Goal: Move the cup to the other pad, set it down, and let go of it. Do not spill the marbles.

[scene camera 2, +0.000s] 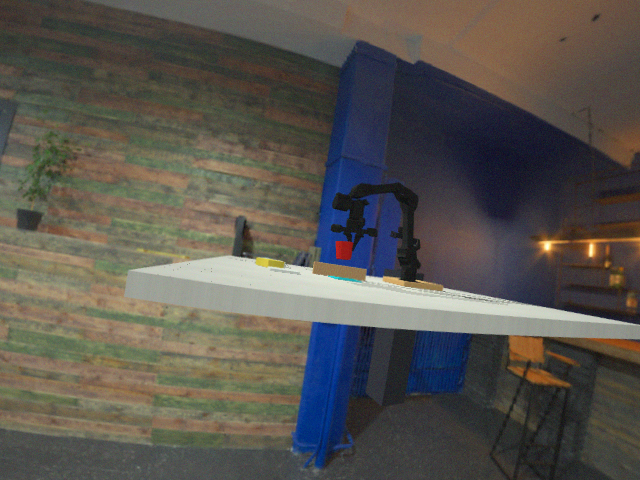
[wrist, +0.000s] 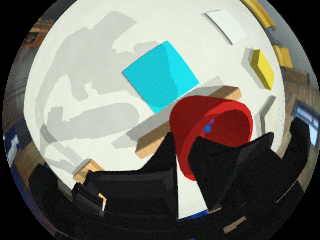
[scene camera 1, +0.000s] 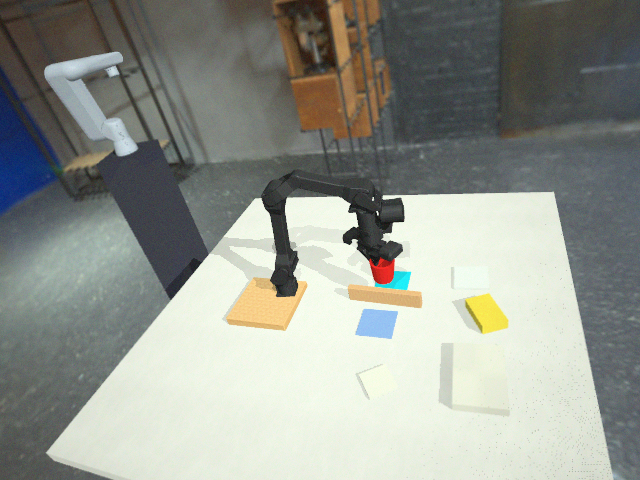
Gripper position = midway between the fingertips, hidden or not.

Note:
In view: the gripper [scene camera 1: 375, 265], a red cup [wrist: 232, 125], a white tile [scene camera 1: 465, 277], a yellow block [scene camera 1: 488, 316], a cyan pad [wrist: 161, 76], a light blue pad [scene camera 1: 374, 323] and a wooden bar [scene camera 1: 407, 298].
The gripper is seen too in the wrist view [wrist: 175, 135]. The wooden bar shows as well in the wrist view [wrist: 146, 146].

